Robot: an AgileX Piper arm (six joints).
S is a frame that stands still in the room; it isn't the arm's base.
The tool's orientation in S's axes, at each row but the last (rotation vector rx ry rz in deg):
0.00, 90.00, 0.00
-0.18, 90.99, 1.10
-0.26, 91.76, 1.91
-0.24, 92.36, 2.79
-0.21, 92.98, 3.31
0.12, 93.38, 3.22
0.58, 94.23, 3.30
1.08, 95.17, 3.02
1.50, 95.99, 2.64
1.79, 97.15, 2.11
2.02, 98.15, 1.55
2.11, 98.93, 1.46
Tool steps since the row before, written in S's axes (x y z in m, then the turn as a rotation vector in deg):
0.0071, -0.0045, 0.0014, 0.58, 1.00, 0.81
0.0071, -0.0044, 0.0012, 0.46, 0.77, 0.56
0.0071, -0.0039, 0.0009, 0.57, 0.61, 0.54
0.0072, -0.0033, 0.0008, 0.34, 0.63, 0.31
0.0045, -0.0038, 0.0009, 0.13, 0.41, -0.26
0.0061, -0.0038, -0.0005, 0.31, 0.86, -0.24
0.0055, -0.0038, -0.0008, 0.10, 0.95, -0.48
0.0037, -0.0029, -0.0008, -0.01, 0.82, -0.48
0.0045, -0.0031, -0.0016, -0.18, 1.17, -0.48
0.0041, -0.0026, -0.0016, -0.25, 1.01, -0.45
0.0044, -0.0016, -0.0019, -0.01, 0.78, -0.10
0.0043, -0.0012, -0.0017, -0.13, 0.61, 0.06
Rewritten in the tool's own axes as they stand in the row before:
-0.0014, -0.0045, 0.0071, -0.81, 1.00, 0.58
-0.0014, -0.0045, 0.0070, -0.56, 0.77, 0.46
-0.0012, -0.0040, 0.0070, -0.55, 0.61, 0.57
-0.0012, -0.0035, 0.0070, -0.31, 0.63, 0.35
-0.0013, -0.0039, 0.0043, 0.27, 0.40, 0.16
0.0000, -0.0040, 0.0060, 0.25, 0.84, 0.35
0.0002, -0.0040, 0.0054, 0.51, 0.92, 0.16
0.0003, -0.0030, 0.0037, 0.51, 0.80, 0.05
0.0010, -0.0032, 0.0046, 0.55, 1.15, -0.11
0.0010, -0.0027, 0.0043, 0.52, 0.99, -0.19
0.0012, -0.0016, 0.0046, 0.13, 0.78, 0.00
0.0010, -0.0012, 0.0045, -0.02, 0.61, -0.14

